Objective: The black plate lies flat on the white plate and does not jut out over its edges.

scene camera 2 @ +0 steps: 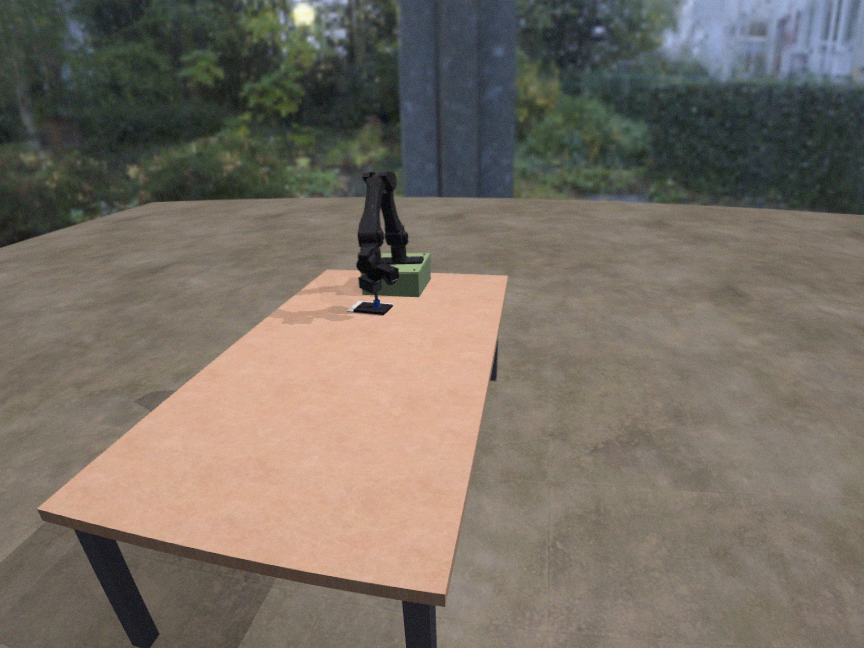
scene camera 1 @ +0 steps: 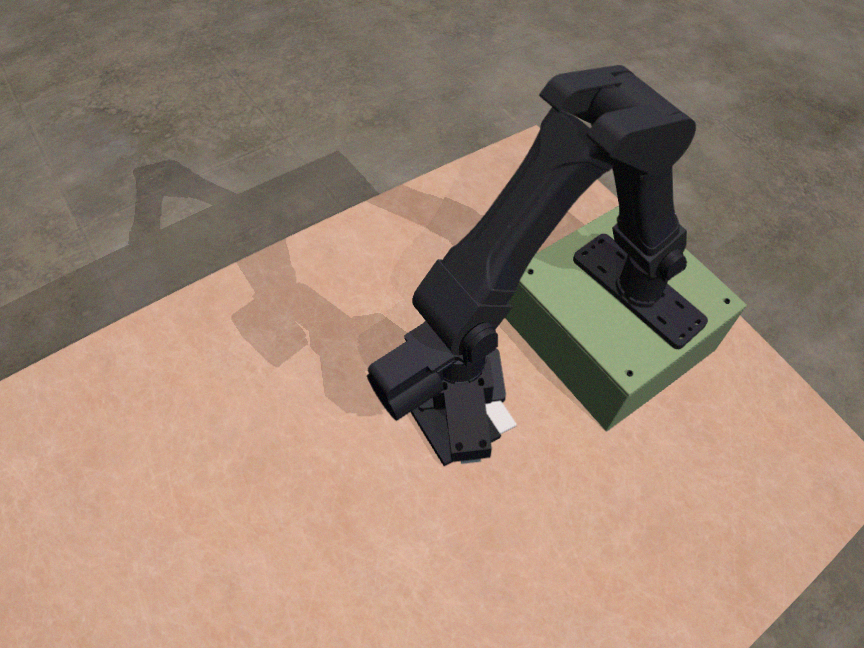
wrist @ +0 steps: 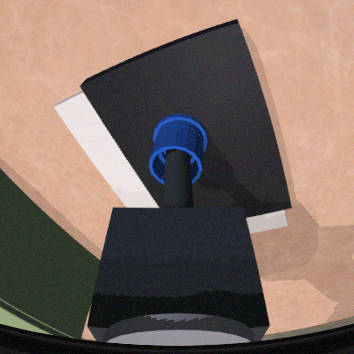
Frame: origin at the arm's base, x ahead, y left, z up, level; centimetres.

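Seen in the pictures: hand, tool point: (scene camera 2: pixel 377 308) (wrist: pixel 177 130); arm's base, link origin: (scene camera 2: pixel 399 261) (scene camera 1: pixel 638 291).
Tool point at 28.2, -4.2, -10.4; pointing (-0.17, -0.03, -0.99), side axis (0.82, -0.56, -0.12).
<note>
Pixels of each thing's top centre, then the offset from my tool point to it, as dx, dy, dz. Level surfaces: height alone.
- black plate, top centre: (wrist: pixel 199 152) (scene camera 1: pixel 449 411) (scene camera 2: pixel 373 307) +0.7, -1.4, +0.9
- white plate, top centre: (wrist: pixel 183 172) (scene camera 1: pixel 453 398) -1.5, -2.9, -0.1
- brown table, surface height: dz -0.6
The black plate (wrist: pixel 218 88) (scene camera 2: pixel 372 309) (scene camera 1: pixel 431 436) lies on the white plate (wrist: pixel 102 147) (scene camera 1: pixel 500 417), shifted away from it. Bare strips of white show along two sides in the wrist view, and the black plate juts out over the other two edges. My blue suction cup (wrist: pixel 179 140) (scene camera 2: pixel 376 301) stands near the middle of the black plate and appears to touch it. In scene camera 1 the wrist hides the cup and most of both plates.
The green base block (scene camera 1: pixel 622 334) (scene camera 2: pixel 410 279) (wrist: pixel 35 246) carrying the arm stands close beside the plates. The plates lie on the brown table (scene camera 1: pixel 301 514) (scene camera 2: pixel 333 418) near its far end.
</note>
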